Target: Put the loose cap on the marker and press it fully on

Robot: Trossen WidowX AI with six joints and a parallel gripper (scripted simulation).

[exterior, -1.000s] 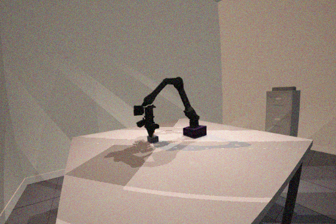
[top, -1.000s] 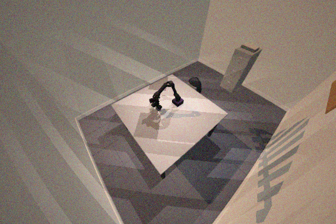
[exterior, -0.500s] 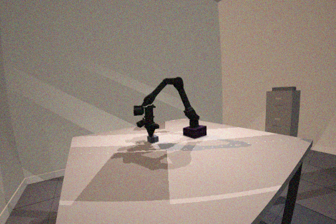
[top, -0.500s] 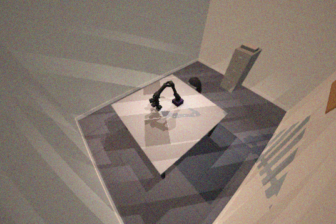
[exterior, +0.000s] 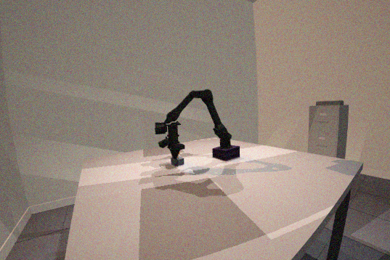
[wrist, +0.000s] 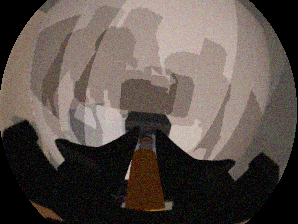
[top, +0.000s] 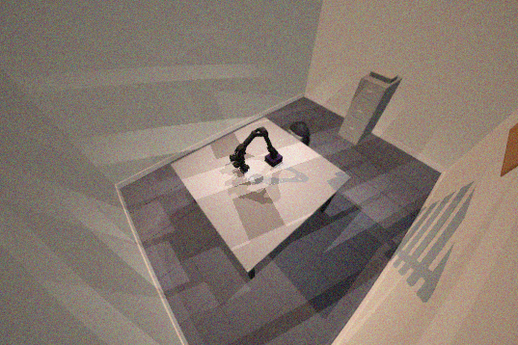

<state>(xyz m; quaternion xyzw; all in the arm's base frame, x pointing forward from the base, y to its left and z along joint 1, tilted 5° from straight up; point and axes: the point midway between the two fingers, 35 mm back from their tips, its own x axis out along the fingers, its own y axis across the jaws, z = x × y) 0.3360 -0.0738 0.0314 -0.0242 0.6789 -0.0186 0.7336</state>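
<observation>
My gripper tip is now 20 mm past the dark holder block and 20 mm above it. The rest, counted from my gripper tip: orange cap 50 mm above, 20 mm behind.
</observation>
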